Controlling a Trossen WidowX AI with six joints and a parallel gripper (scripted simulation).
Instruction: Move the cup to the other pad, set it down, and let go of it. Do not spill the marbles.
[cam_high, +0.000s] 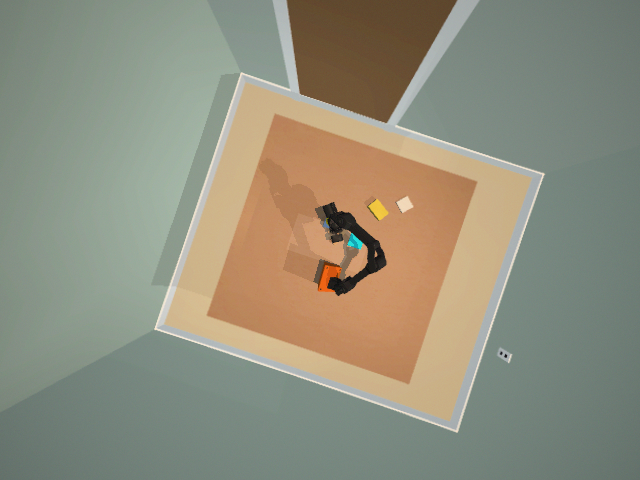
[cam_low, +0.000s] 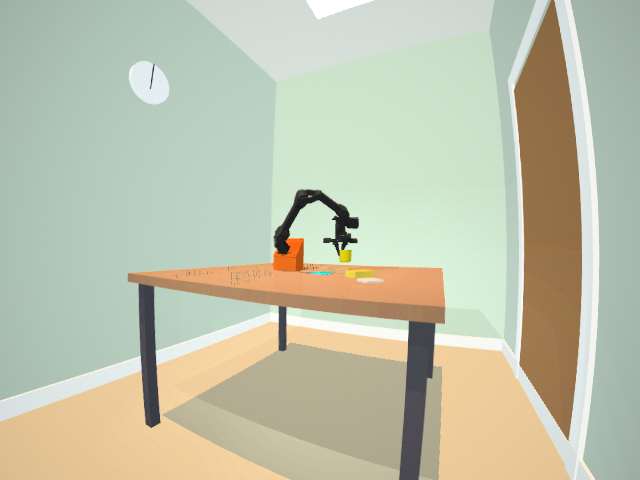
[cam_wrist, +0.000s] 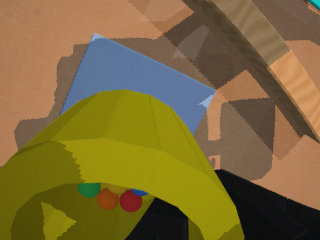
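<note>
Now: the cyan pad 40 mm behind my gripper tip, 160 mm to the right of it and 90 mm below it. Round my gripper tip: cream tile: 260 mm ahead, 380 mm to the right, 80 mm below; light blue pad: 30 mm ahead, 10 mm to the left, 90 mm below; yellow block: 180 mm ahead, 230 mm to the right, 70 mm below.
</note>
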